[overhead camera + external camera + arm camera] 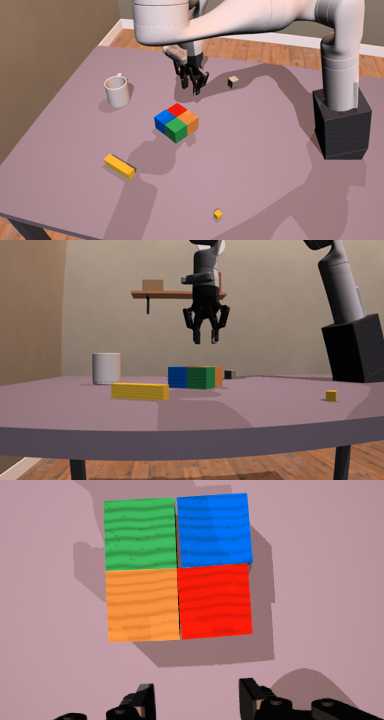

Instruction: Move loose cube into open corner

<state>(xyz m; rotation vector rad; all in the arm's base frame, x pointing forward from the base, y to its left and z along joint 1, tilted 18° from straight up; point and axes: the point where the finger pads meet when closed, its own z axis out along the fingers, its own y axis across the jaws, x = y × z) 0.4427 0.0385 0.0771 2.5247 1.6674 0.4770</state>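
Now: hand 10 cm above the blue cube, 8 cm to the right of it and 6 cm short of it. From my hand the other things lie so: orange cube 10 cm below, 6 cm to the left, 1 cm behind; green cube 10 cm to the left, 10 cm below, 1 cm ahead; red cube 10 cm below, 4 cm to the left, 3 cm ahead.
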